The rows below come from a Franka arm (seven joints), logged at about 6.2 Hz.
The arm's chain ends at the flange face. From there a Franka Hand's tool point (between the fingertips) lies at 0.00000 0.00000 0.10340 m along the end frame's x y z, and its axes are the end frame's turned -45 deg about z.
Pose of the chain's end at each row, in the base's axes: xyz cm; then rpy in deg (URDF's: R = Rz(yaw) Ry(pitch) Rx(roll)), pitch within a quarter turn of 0, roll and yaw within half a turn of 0:
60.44, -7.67, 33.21, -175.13, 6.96, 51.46
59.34, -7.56, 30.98, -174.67, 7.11, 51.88
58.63, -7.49, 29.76, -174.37, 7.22, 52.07
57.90, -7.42, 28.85, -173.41, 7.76, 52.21
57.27, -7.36, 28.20, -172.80, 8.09, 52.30
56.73, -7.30, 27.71, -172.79, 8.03, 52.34
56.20, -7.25, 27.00, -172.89, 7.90, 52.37
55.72, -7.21, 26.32, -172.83, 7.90, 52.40
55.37, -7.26, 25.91, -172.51, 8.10, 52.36
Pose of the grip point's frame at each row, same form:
58.98, -8.10, 22.98, -171.64, 1.50, 96.27
57.80, -7.97, 20.76, -171.21, 1.28, 96.65
57.03, -7.89, 19.55, -170.93, 1.15, 96.81
56.11, -7.79, 18.67, -169.87, 0.86, 96.84
55.36, -7.71, 18.04, -169.21, 0.67, 96.85
54.83, -7.64, 17.55, -169.24, 0.62, 96.89
54.33, -7.59, 16.84, -169.40, 0.60, 96.93
53.84, -7.54, 16.16, -169.36, 0.56, 96.96
53.42, -7.58, 15.76, -169.00, 0.48, 96.88

